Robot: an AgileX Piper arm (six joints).
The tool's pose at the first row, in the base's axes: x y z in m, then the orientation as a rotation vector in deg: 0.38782, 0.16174, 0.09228, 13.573, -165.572, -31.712
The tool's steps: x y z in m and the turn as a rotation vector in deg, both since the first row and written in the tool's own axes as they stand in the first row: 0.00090, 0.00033, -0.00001, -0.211, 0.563, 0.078; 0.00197, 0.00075, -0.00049, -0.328, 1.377, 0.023; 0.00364, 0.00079, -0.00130, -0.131, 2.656, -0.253; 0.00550, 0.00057, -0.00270, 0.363, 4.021, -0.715; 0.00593, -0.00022, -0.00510, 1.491, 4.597, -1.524; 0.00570, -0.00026, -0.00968, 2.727, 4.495, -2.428; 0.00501, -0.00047, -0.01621, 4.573, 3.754, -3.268; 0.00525, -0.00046, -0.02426, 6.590, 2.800, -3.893; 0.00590, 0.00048, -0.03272, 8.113, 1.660, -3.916; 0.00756, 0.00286, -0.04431, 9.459, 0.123, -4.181; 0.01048, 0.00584, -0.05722, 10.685, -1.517, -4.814
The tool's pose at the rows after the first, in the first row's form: 0.38691, 0.16187, 0.09255, 13.546, -164.953, -31.845; 0.38593, 0.16188, 0.09332, 13.777, -164.130, -31.795; 0.38448, 0.16132, 0.09433, 14.464, -162.974, -31.209; 0.38300, 0.16027, 0.09581, 15.466, -161.833, -30.216; 0.38319, 0.15863, 0.09777, 16.893, -161.658, -28.606; 0.38440, 0.15704, 0.10190, 18.344, -162.151, -27.034; 0.38650, 0.15470, 0.10767, 19.682, -163.420, -24.732; 0.38799, 0.15186, 0.11505, 20.705, -164.906, -22.170; 0.38906, 0.14964, 0.12323, 20.757, -166.417, -20.233; 0.38965, 0.14747, 0.13496, 21.069, -168.255, -18.645; 0.38923, 0.14514, 0.14832, 21.892, -170.150, -17.277
